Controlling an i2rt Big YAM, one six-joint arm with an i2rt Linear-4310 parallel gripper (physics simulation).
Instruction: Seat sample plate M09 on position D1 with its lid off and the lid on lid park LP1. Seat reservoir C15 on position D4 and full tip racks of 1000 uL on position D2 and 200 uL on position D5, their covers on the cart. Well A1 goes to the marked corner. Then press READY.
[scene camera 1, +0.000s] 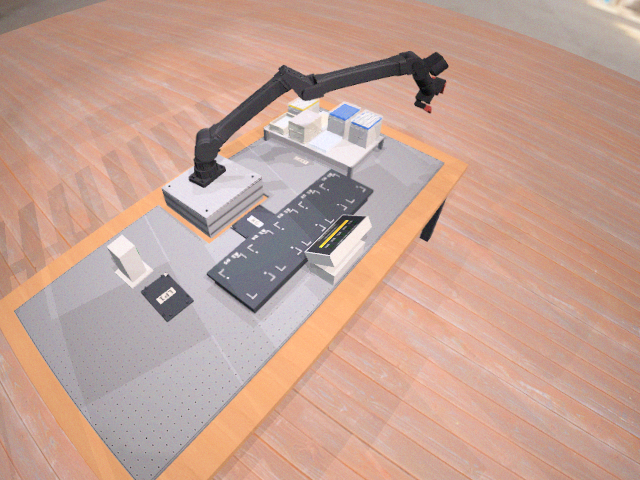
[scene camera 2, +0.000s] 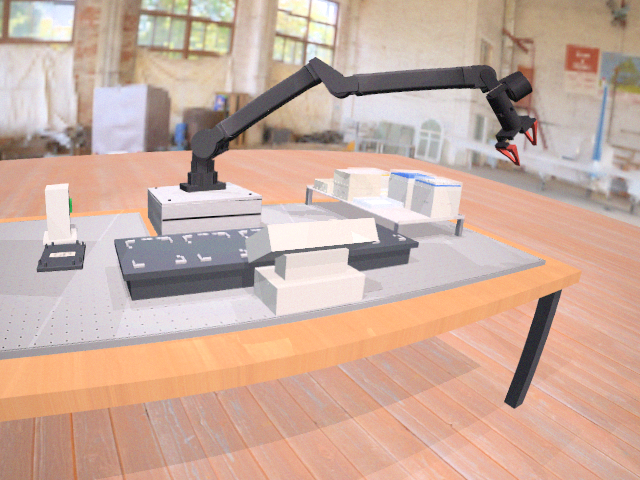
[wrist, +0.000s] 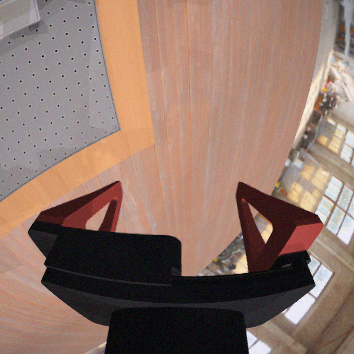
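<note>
My gripper (scene camera 1: 435, 99) (scene camera 2: 526, 154) (wrist: 178, 187) is open and empty, high above and beyond the cart's far right side. The cart (scene camera 1: 347, 156) (scene camera 2: 403, 214) carries a blue-topped box (scene camera 1: 343, 112), a box with a blue rim and striped top (scene camera 1: 366, 120) (scene camera 2: 438, 198), a yellow-rimmed box (scene camera 1: 303, 106), stacked pale boxes (scene camera 1: 305, 128) (scene camera 2: 355, 184) and a flat pale piece (scene camera 1: 326, 140). Their labels are unreadable. The dark deck (scene camera 1: 240, 281) (scene camera 2: 155, 252) has white corner marks and no labware visible on it. Lid park LP1 (scene camera 1: 178, 308) (scene camera 2: 61, 263) is bare. No READY marking is readable.
A console with a tilted screen (scene camera 1: 338, 240) (scene camera 2: 320, 235) stands at the deck's front edge. A white upright block (scene camera 1: 126, 258) (scene camera 2: 56, 211) with a green part (scene camera 2: 70, 205) stands behind LP1. The arm's grey base (scene camera 1: 227, 187) (scene camera 2: 204, 209) is behind the deck.
</note>
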